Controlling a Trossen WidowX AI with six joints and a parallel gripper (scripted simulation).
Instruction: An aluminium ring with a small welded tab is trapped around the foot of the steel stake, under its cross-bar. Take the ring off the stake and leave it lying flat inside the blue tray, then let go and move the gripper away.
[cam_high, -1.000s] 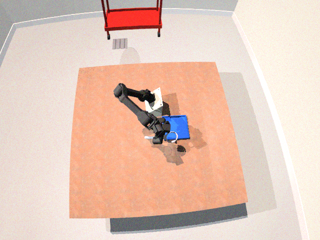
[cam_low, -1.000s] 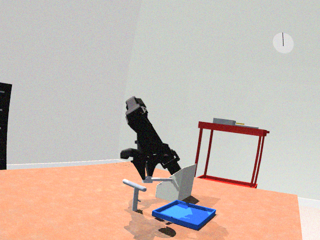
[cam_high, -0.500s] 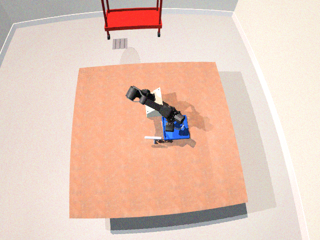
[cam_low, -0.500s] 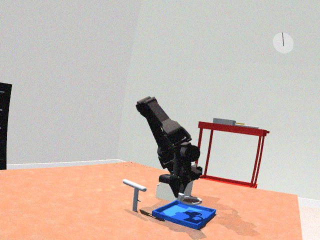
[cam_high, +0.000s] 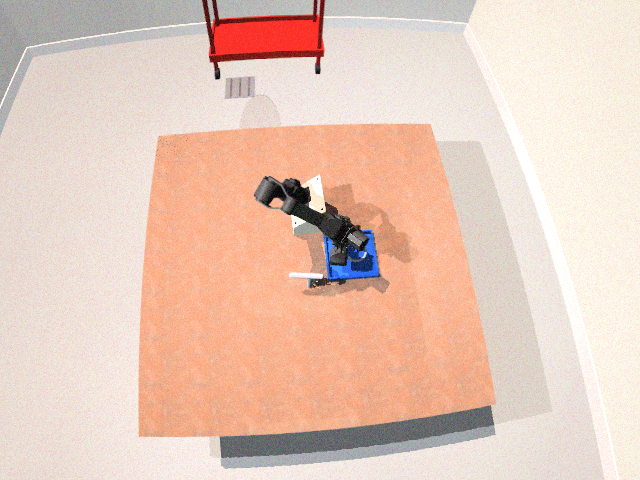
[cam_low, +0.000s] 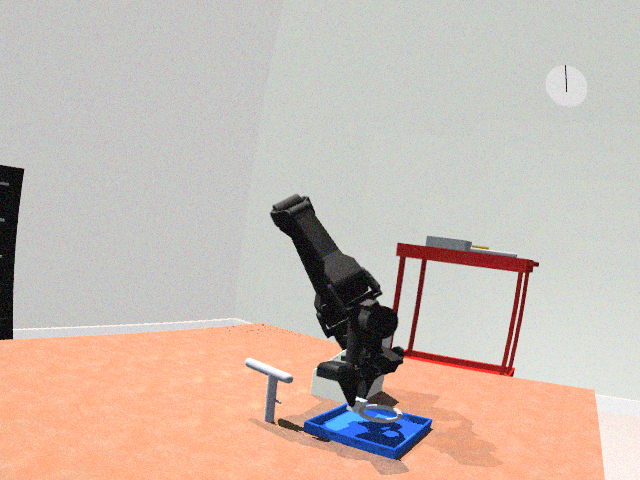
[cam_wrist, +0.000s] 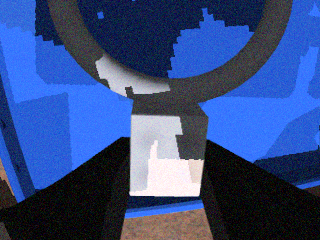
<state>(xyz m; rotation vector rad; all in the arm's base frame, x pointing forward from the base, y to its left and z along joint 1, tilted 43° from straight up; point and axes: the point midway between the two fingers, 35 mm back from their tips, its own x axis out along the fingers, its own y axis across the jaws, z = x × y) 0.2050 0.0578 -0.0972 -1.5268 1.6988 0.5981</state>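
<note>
My gripper tip is now 1 cm short of the ring and 5 cm to the right of it. The rest, counted from my gripper tip: blue tray 1 cm ahead, 4 cm to the left, 4 cm below.
</note>
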